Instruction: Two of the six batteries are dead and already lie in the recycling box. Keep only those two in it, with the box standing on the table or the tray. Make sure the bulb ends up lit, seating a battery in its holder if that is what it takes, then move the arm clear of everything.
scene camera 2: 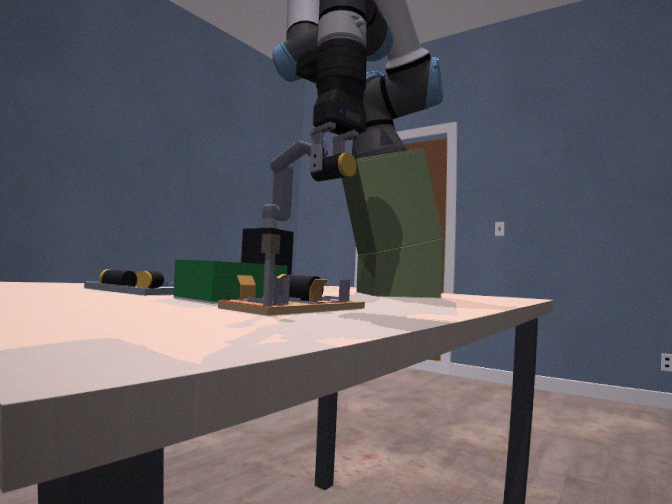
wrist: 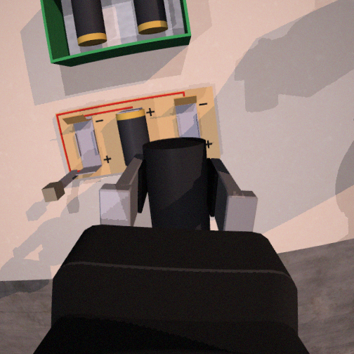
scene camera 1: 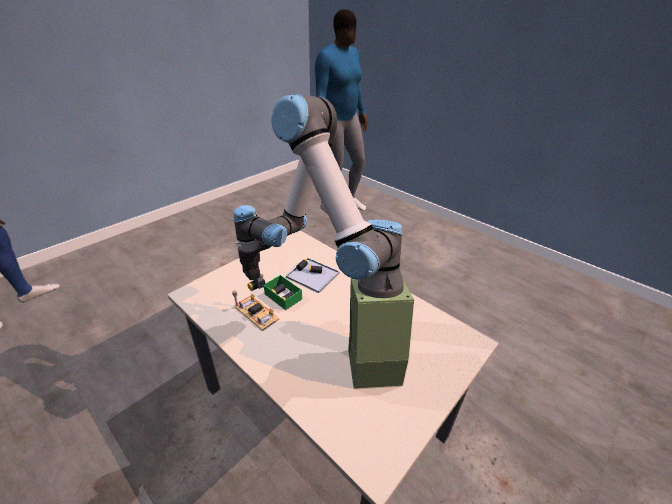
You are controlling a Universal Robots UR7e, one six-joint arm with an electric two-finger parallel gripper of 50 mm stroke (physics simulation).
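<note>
My gripper (scene camera 1: 257, 283) (scene camera 2: 328, 161) (wrist: 176, 173) is shut on a black battery (scene camera 2: 327, 169) (wrist: 177, 200), held lying flat above the holder board (scene camera 1: 269, 323) (scene camera 2: 336, 307) (wrist: 212, 115). Its gold end faces scene camera 2. The board's middle bay holds a battery (scene camera 1: 255, 308) (scene camera 2: 302, 287) (wrist: 132, 140), gold end at the plus mark; the two outer bays are empty. The bulb (scene camera 1: 235, 293) (scene camera 2: 270, 243) (wrist: 53, 191) on its post shows no glow. The green recycling box (scene camera 2: 195, 279) (wrist: 120, 54) stands on the table with two batteries (wrist: 91, 22) (wrist: 150, 15) inside.
A grey tray (scene camera 1: 320, 283) (scene camera 2: 157, 290) beyond the box holds two batteries (scene camera 1: 302, 265) (scene camera 1: 315, 268). The green robot pedestal (scene camera 1: 379, 330) (scene camera 2: 401, 217) stands on the table (scene camera 1: 347, 423). The bulb post rises at the board's corner. A person (scene camera 1: 341, 75) stands behind the table.
</note>
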